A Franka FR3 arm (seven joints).
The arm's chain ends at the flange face. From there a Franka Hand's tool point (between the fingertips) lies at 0.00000 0.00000 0.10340 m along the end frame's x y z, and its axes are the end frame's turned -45 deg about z.
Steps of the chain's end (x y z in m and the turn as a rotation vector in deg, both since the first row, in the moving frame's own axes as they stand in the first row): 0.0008 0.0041 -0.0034 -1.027 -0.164 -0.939; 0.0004 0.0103 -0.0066 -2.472 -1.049 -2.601; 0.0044 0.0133 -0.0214 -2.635 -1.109 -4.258; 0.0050 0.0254 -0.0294 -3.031 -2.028 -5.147; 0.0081 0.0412 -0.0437 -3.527 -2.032 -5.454
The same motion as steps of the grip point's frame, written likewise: -0.0038 0.0046 -0.0034 -0.610 -0.842 -0.939; -0.0114 0.0095 -0.0067 -1.006 -2.490 -2.601; -0.0110 0.0146 -0.0215 -1.079 -2.647 -4.258; -0.0208 0.0231 -0.0296 -0.709 -3.577 -5.147; -0.0304 0.0371 -0.0440 -1.057 -3.931 -5.454
